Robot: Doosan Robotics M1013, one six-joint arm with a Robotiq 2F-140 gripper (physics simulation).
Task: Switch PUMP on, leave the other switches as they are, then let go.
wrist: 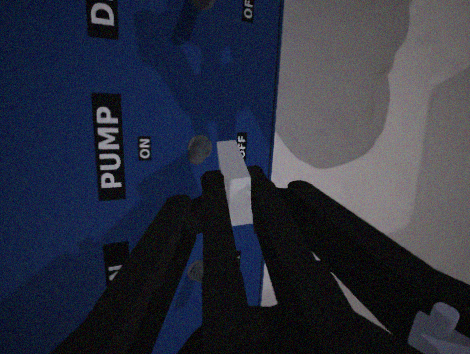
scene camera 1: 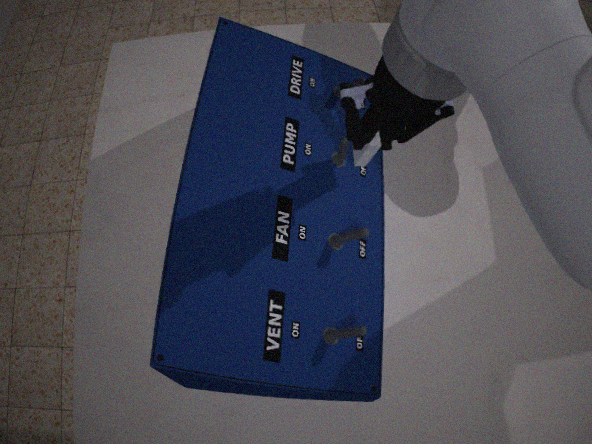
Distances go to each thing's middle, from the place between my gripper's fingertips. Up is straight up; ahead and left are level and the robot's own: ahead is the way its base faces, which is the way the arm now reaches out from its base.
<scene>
Right now the blue switch panel (scene camera 1: 254,282) is 10 cm ahead of my hand, 5 cm to the left of it and 3 cm below it.
</scene>
